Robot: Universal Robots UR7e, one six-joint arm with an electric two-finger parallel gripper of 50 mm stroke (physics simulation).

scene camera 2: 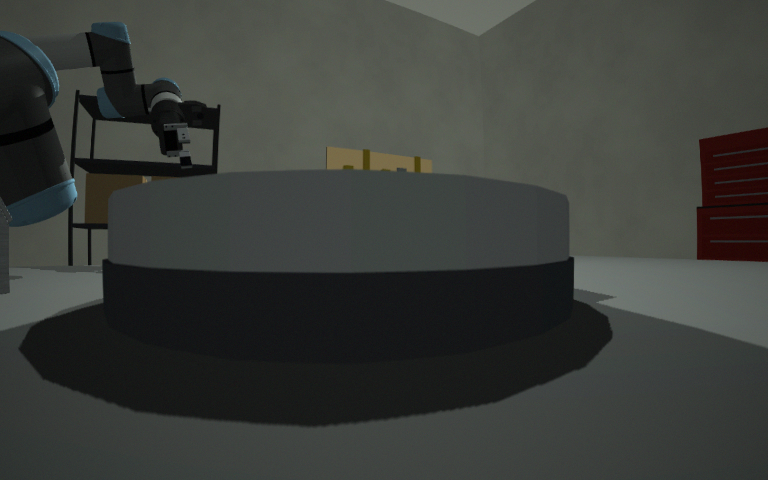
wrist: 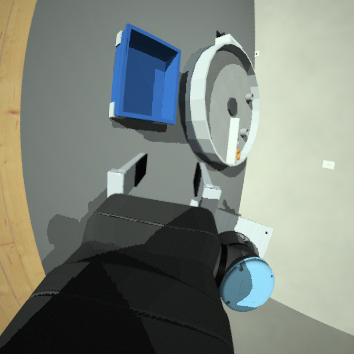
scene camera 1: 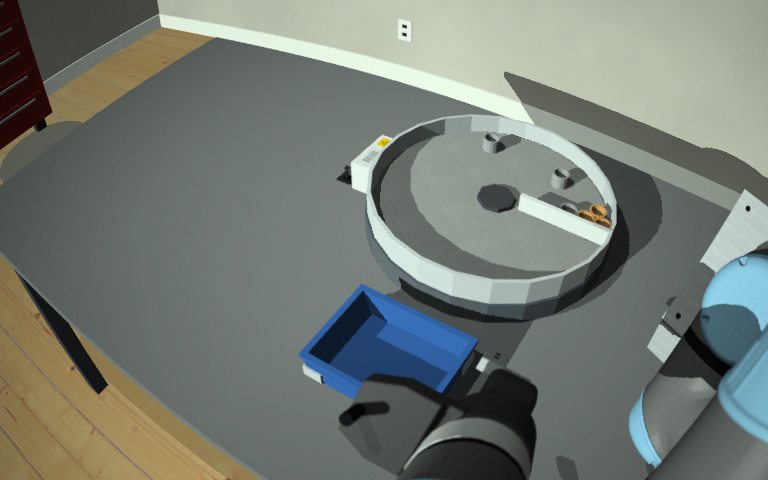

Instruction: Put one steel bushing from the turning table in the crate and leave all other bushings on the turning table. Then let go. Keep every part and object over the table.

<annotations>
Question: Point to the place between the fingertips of my gripper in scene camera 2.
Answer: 185,154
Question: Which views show my gripper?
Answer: Scene camera 2, the wrist view and scene camera 1: all of them.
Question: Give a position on a blue crate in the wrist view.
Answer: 145,77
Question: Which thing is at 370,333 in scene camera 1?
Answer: A blue crate.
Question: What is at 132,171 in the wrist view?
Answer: My gripper.
</annotations>
